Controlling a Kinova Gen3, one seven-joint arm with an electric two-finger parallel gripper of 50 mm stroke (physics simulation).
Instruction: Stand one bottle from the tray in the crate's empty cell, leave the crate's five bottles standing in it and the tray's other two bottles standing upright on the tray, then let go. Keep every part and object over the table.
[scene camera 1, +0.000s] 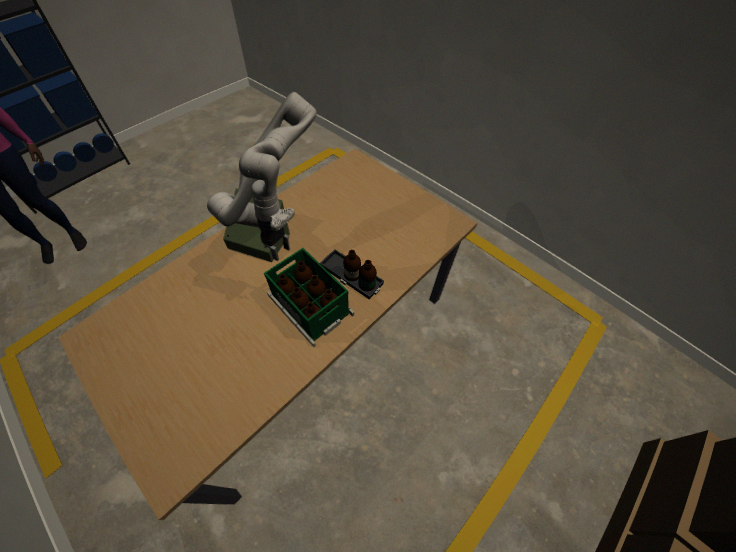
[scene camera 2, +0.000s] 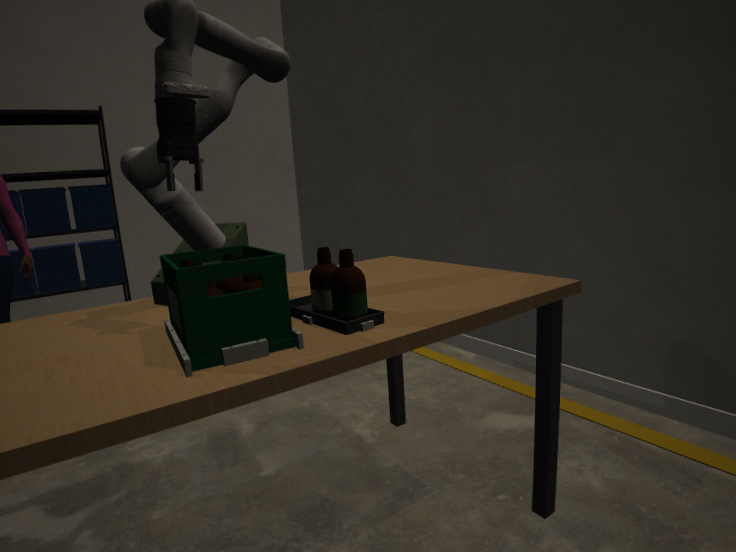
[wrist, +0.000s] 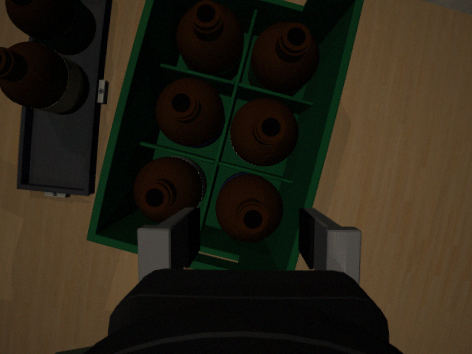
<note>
I see my gripper (scene camera 2: 185, 190), a green-labelled bottle (scene camera 2: 348, 284), a pale-labelled bottle (scene camera 2: 320, 277), a blue-labelled brown bottle (wrist: 249, 208), a blue-labelled brown bottle (wrist: 189, 111) and a pale-labelled bottle (wrist: 264, 132).
My gripper also shows in the wrist view (wrist: 249, 229).
</note>
